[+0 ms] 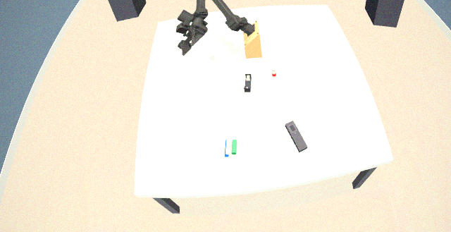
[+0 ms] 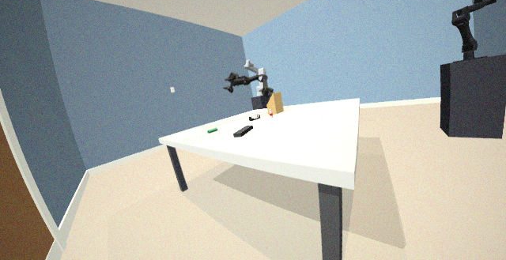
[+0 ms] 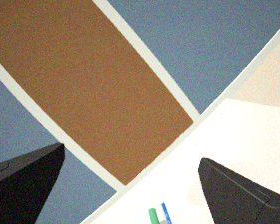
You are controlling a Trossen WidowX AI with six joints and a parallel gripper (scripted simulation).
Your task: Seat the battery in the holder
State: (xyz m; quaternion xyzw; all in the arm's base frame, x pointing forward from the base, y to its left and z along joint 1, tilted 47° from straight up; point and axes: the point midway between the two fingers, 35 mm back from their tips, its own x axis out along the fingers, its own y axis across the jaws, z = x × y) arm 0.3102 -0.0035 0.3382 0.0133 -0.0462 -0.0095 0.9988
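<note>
Right now my gripper tip is 36 cm to the right of the battery, 31 cm above it and 13 cm past it. Round my gripper tip: dark remote 46 cm to the left, 33 cm below, 23 cm ahead.
</note>
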